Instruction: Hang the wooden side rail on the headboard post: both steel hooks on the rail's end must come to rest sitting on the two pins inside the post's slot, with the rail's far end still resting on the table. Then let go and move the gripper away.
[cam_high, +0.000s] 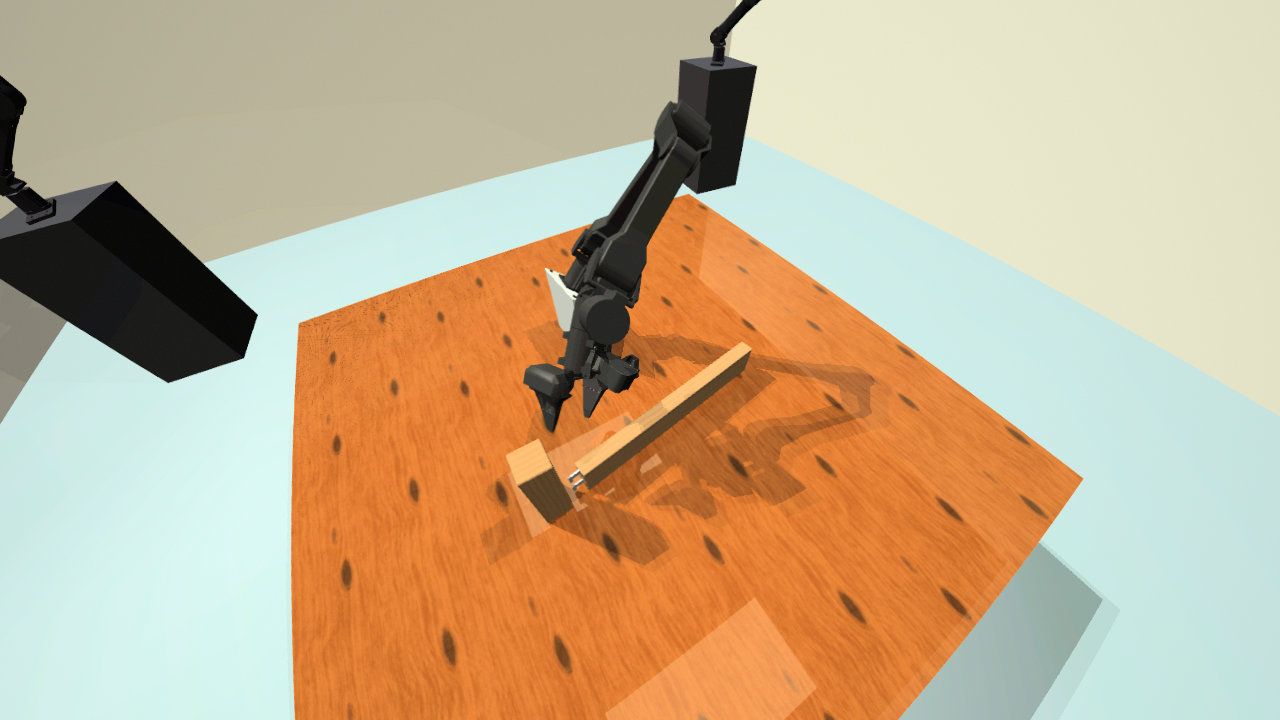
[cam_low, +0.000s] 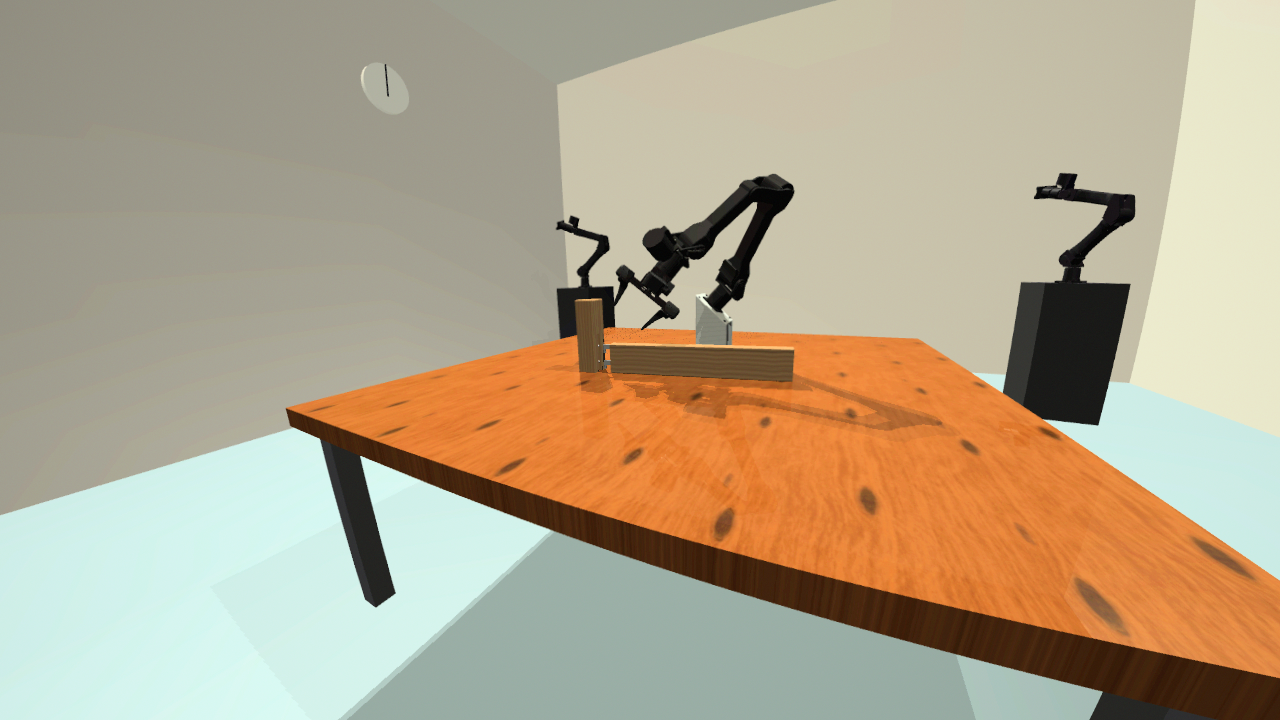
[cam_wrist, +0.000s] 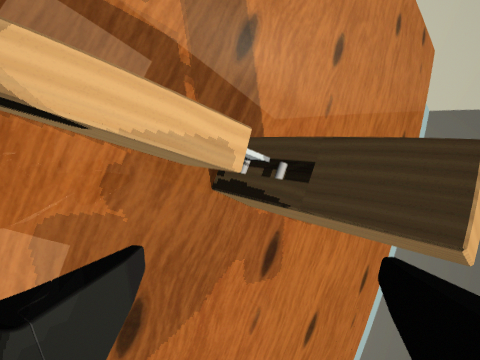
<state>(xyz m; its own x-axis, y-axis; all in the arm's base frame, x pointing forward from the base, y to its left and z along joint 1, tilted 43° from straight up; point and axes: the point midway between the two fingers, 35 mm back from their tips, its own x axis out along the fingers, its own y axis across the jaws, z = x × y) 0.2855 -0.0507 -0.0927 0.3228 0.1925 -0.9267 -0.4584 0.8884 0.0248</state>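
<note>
Now: the headboard post 60 mm ahead of my gripper tip, 70 mm to the right of it and 50 mm below it.
</note>
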